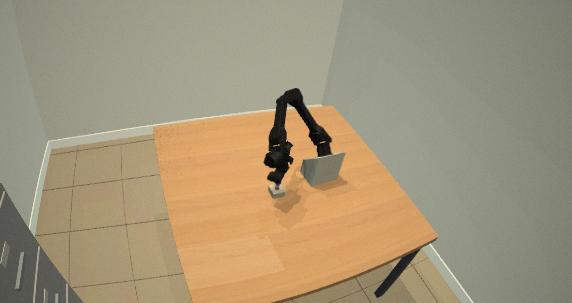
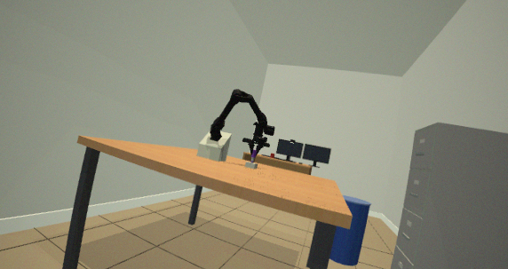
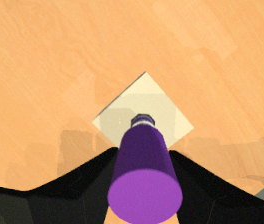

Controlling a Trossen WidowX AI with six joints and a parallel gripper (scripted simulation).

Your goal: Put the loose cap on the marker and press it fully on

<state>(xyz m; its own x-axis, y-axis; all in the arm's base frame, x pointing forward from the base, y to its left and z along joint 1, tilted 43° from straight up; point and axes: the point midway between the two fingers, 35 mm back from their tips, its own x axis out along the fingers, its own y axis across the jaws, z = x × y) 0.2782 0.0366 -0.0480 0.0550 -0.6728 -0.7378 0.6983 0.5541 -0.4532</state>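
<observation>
My gripper tip is now 7 cm above the holder block. From my gripper tip the other things lie so: purple cap 1 cm above.
</observation>
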